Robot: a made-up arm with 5 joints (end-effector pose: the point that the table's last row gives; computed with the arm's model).
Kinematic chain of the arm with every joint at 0, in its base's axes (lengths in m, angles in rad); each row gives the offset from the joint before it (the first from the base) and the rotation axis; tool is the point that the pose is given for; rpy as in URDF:
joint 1: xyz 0.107 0 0.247 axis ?
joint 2: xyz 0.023 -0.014 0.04 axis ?
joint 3: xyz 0.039 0 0.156 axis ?
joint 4: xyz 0.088 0 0.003 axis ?
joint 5: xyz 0.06 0.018 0 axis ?
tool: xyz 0 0 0 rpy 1.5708 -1.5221 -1.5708
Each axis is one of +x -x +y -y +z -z.
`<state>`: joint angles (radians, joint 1 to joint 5).
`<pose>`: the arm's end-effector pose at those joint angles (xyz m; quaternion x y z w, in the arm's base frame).
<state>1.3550 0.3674 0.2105 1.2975 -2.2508</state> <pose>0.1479 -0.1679 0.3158 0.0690 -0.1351 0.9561 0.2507</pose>
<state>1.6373 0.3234 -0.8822 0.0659 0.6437</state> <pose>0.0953 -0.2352 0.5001 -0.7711 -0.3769 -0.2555 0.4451</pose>
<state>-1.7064 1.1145 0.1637 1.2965 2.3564</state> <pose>0.0817 0.1559 0.2051 -0.1425 -0.4596 -0.7945 0.3704</pose>
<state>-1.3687 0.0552 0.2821 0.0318 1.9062</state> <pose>0.1453 0.2071 0.3927 0.1368 0.5485 -0.8241 0.0349</pose>
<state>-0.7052 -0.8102 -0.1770 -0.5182 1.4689</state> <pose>0.0943 -0.0055 0.5578 -0.3497 -0.9363 0.0286 0.0159</pose>
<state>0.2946 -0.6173 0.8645 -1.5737 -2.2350</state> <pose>0.1704 -0.0151 0.4764 0.8323 -0.5408 -0.1170 0.0339</pose>
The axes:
joint 1: -z
joint 2: +y
joint 3: +y
joint 4: +y
joint 5: -x

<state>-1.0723 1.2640 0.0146 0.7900 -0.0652</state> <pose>0.1910 0.1627 0.1608 -0.1377 0.2043 0.4469 0.8600</pose>
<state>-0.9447 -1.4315 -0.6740 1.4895 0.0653</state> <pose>0.0308 -0.0986 0.4561 0.3975 -0.7943 0.2124 0.4074</pose>
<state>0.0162 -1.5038 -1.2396 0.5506 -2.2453</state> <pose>-0.1402 0.0080 0.4165 -0.8646 0.3985 -0.2800 0.1236</pose>
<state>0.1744 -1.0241 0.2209 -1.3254 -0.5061</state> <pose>0.0458 0.0148 0.5177 -0.1817 0.9440 -0.0982 0.2572</pose>
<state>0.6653 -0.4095 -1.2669 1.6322 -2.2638</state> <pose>0.1444 -0.0242 0.5355 0.5301 -0.4910 -0.6890 0.0566</pose>
